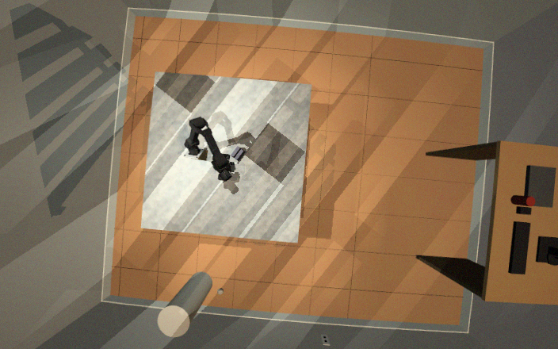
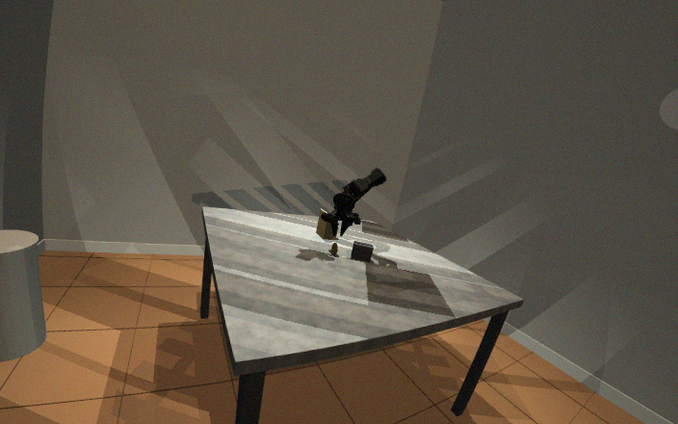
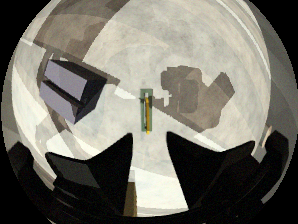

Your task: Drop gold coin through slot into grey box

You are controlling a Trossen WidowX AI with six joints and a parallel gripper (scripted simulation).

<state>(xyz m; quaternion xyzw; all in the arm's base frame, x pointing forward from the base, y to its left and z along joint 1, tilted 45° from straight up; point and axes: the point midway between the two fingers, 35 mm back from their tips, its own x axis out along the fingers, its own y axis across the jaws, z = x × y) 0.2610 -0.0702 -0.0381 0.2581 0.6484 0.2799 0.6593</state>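
Now: gripper tip 60 mm above the gold coin.
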